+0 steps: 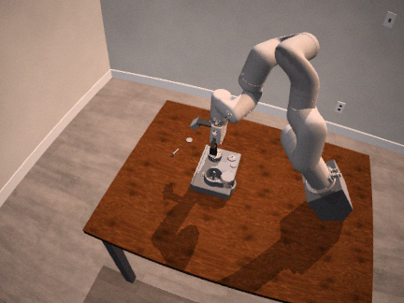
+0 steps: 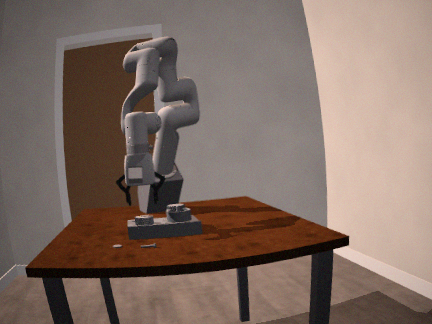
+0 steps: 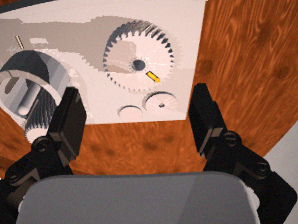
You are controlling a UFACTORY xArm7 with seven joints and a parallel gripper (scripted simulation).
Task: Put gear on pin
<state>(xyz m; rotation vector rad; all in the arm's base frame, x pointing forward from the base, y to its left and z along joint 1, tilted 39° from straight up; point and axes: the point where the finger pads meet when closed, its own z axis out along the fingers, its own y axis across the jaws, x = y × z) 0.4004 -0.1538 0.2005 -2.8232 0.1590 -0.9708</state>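
The toothed gear lies 60 mm below my hand. From my hand the other things lie so: small bolt (190 mm ahead, 110 mm below); then washer (150 mm ahead, 100 mm to the right, 110 mm below).
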